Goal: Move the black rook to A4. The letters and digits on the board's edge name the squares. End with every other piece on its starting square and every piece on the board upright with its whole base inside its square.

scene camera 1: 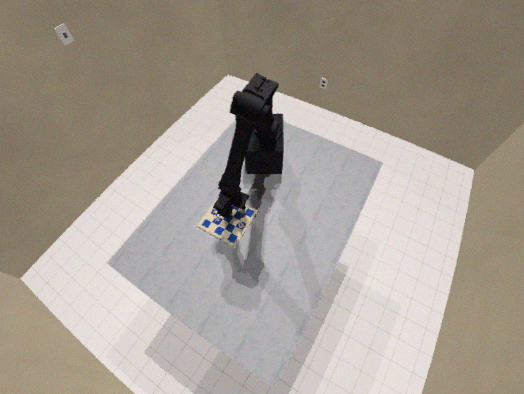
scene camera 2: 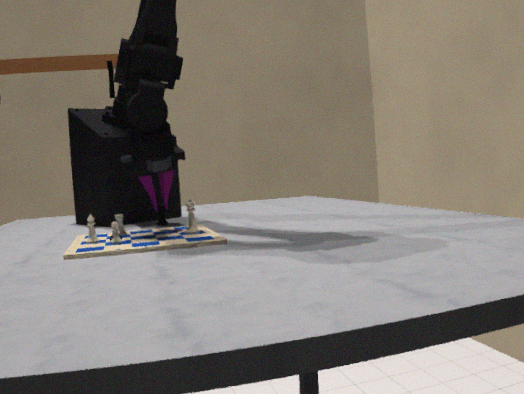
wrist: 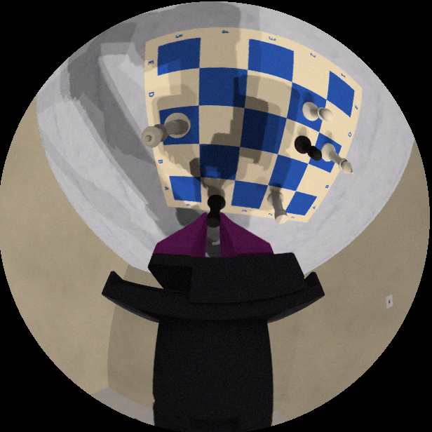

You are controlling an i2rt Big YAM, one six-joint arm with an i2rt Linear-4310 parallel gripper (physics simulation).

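Places are measured from the arm's base along level axes (x up, y left, z back), in metres.
Where they show: gripper, fingertip midpoint: (scene camera 1: 242,205) (scene camera 2: 161,210); arm's base, link origin: (scene camera 1: 268,130).
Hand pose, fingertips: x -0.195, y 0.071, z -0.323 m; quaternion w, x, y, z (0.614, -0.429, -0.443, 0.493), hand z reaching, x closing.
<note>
Each offset is from my fingertips to the centre of the thing. Level surfaces: height alone.
My gripper (scene camera 2: 159,210) (wrist: 213,217) is shut on the black rook {dx -0.009, dy +0.000, dz -0.001 m} (scene camera 2: 162,219) (wrist: 215,203), which hangs base down between the magenta fingertips. In the wrist view the rook's base shows over the outer part of A4 on the chessboard {dx -0.037, dy -0.029, dz -0.087 m} (scene camera 1: 219,231) (scene camera 2: 150,246) (wrist: 314,62). It is low by the board's far edge in scene camera 2; I cannot tell whether it touches. The white king {dx -0.007, dy +0.048, dz -0.081 m} (scene camera 2: 191,220) (wrist: 176,125) stands on C5, the white rook {dx -0.017, dy -0.071, dz -0.016 m} (scene camera 2: 119,224) (wrist: 276,201) on A2, the black pawn (wrist: 303,145) on C2. The rook is hidden in scene camera 1.
A white pawn {dx -0.018, dy -0.067, dz -0.126 m} (scene camera 2: 116,233) (wrist: 311,111) stands on D2 and a white bishop {dx -0.012, dy -0.105, dz -0.098 m} (scene camera 2: 91,231) (wrist: 329,151) on C1. The grey table {dx -0.040 m} (scene camera 1: 300,200) (scene camera 2: 300,280) surrounds the board. The black arm base (scene camera 1: 265,155) (scene camera 2: 105,180) stands behind the board.
</note>
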